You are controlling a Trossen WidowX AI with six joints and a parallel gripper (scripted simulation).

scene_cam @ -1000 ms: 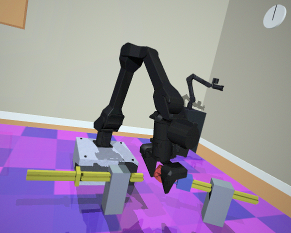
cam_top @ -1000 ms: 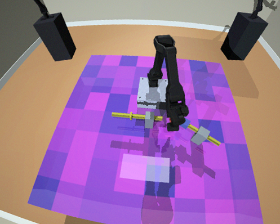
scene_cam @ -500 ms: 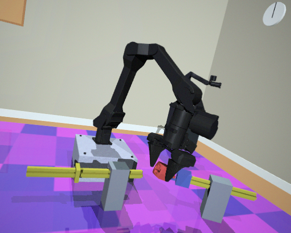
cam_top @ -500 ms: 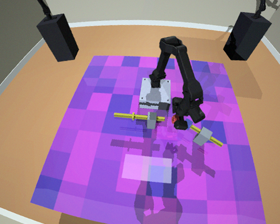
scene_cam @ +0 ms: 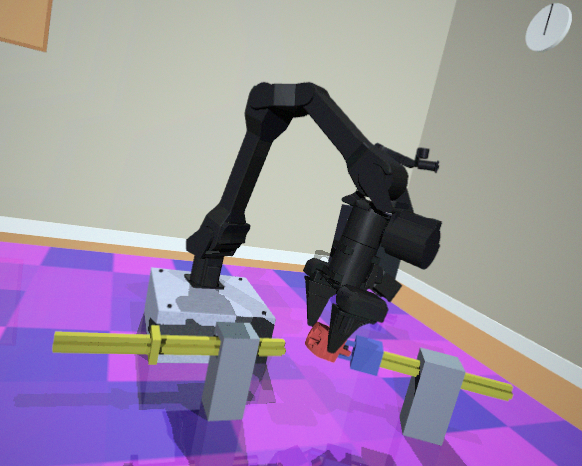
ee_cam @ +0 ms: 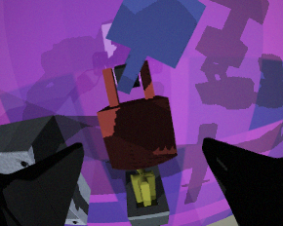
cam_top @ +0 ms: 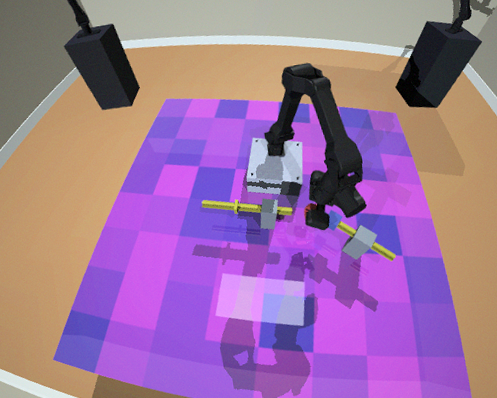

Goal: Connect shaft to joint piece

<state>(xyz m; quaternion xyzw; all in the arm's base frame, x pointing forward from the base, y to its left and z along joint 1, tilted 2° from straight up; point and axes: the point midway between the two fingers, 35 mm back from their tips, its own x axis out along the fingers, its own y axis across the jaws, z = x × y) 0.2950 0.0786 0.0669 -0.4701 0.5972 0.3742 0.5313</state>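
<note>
My gripper tip is 2 cm to the right of the red joint piece and 1 cm above it.
</note>
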